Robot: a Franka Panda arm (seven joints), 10 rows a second.
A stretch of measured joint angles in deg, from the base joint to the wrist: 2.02 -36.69 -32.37 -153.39 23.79 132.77 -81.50; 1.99 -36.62 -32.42 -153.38 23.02 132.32 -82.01; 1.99 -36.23 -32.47 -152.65 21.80 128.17 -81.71; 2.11 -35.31 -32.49 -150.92 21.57 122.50 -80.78; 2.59 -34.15 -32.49 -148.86 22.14 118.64 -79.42; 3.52 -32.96 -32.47 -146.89 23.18 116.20 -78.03; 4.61 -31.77 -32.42 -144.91 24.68 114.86 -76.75; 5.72 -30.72 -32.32 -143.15 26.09 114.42 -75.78; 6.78 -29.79 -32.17 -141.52 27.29 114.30 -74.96; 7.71 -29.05 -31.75 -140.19 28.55 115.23 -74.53; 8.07 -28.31 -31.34 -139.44 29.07 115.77 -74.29; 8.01 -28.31 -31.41 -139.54 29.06 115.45 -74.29; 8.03 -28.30 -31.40 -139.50 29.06 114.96 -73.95; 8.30 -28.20 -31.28 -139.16 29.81 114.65 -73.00
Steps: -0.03 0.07 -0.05 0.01 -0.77 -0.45 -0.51; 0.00 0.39 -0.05 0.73 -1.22 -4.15 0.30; 0.12 0.92 -0.02 1.73 -0.23 -5.67 0.93; 0.48 1.16 0.00 2.06 0.57 -3.86 1.36; 0.93 1.19 0.02 1.97 1.04 -2.44 1.39; 1.09 1.19 0.05 1.98 1.50 -1.34 1.28; 1.11 1.05 0.10 1.76 1.41 -0.44 0.97; 1.06 0.93 0.15 1.63 1.20 -0.12 0.82; 0.93 0.74 0.42 1.33 1.26 0.93 0.43; 0.36 0.74 0.41 0.75 0.52 0.54 0.24; -0.06 0.00 -0.07 -0.10 -0.01 -0.32 0.00; 0.02 0.01 0.01 0.04 0.00 -0.49 0.34; 0.27 0.10 0.12 0.34 0.75 -0.31 0.95
